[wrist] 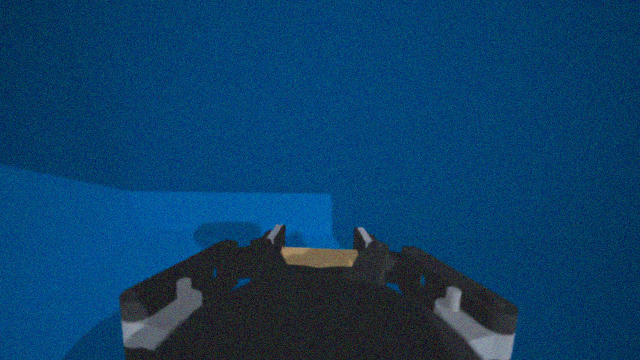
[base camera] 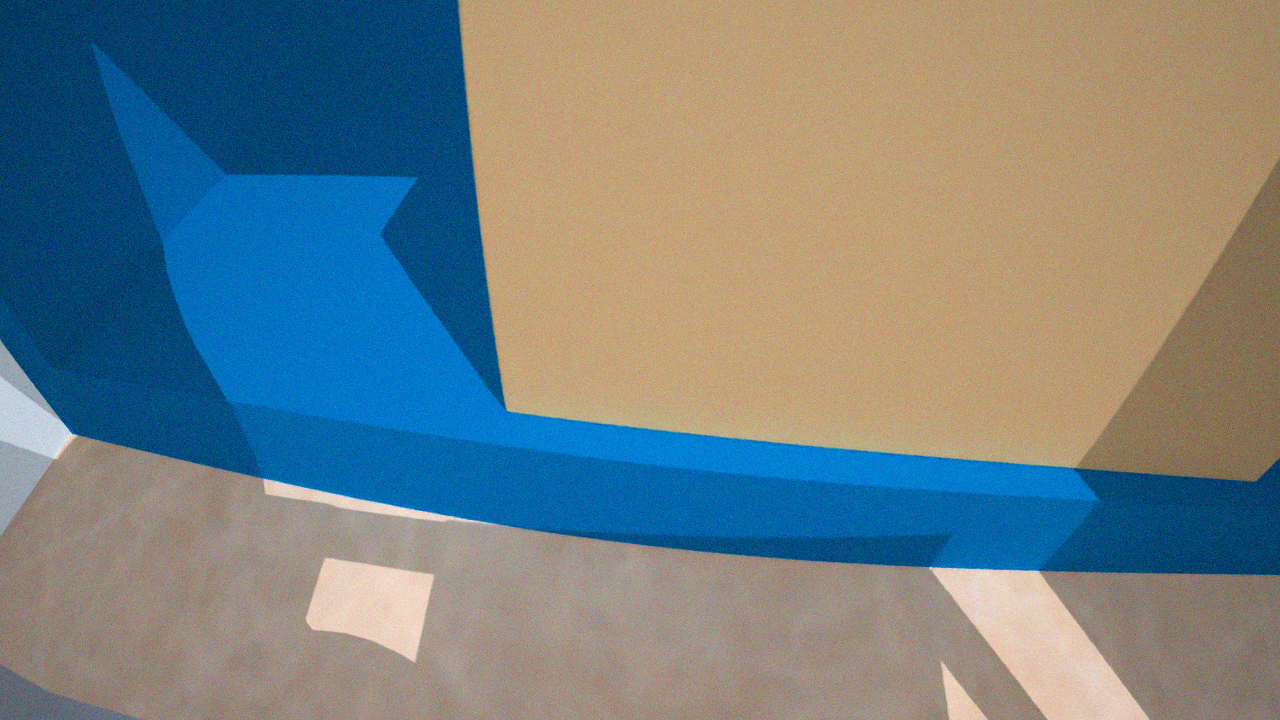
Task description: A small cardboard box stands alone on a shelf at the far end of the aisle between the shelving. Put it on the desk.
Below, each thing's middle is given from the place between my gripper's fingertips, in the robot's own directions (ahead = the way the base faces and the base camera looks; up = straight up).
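Scene:
A tan cardboard box (wrist: 315,257) sits 20 mm below my hand, and it is also 60 mm behind my hand.

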